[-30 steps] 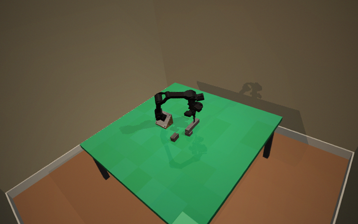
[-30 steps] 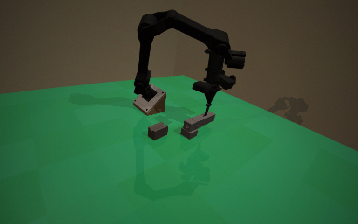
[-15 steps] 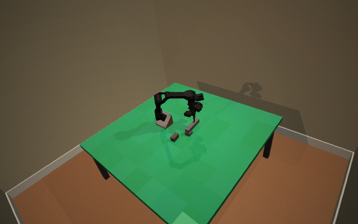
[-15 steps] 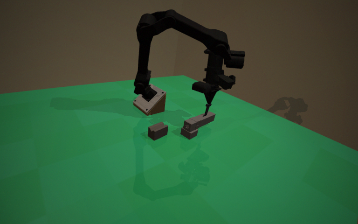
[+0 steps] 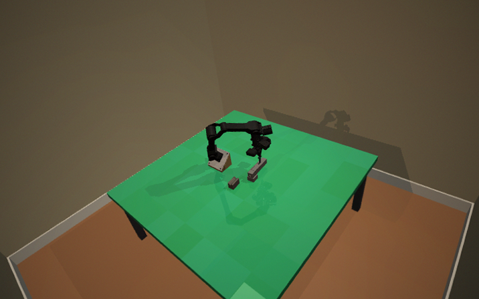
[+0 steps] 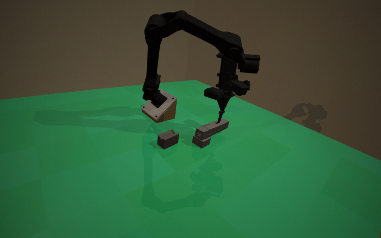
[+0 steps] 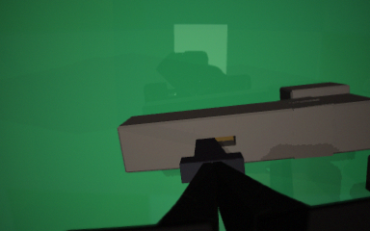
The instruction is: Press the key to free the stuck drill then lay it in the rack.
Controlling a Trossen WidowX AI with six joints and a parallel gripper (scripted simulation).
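Now: the dark key 3 cm below my gripper tip. Also, from my gripper tip: notched grey rack: 21 cm to the right, 10 cm below, 5 cm behind; then long grey block: 8 cm below, 4 cm to the right.
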